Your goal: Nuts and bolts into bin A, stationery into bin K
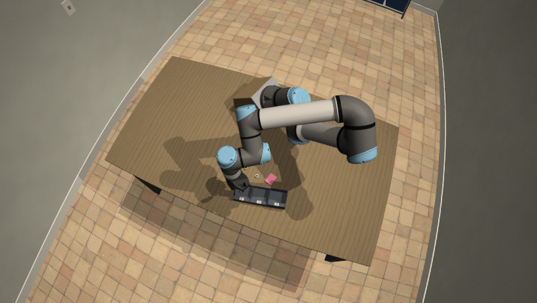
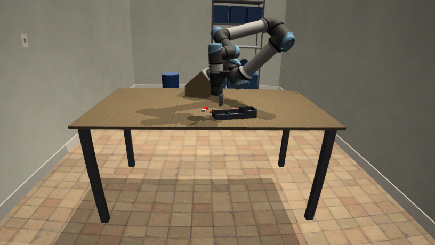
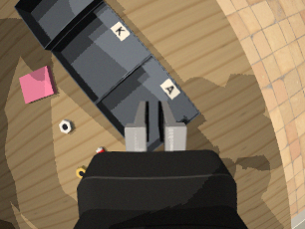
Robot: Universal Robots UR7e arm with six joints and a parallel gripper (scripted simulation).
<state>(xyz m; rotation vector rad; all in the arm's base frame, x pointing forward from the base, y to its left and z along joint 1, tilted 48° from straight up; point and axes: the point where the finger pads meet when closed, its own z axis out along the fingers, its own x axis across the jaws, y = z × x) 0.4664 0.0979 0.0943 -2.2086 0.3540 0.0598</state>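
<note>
My gripper is now 4 cm past the three joined bins, 8 cm to the right of it and 7 cm above it. From my hand the other things lie so: brass nut 13 cm behind, 7 cm to the right, 9 cm below; then red cylinder 8 cm behind, 6 cm to the right, 9 cm below; then white nut 12 cm behind, 9 cm below.
</note>
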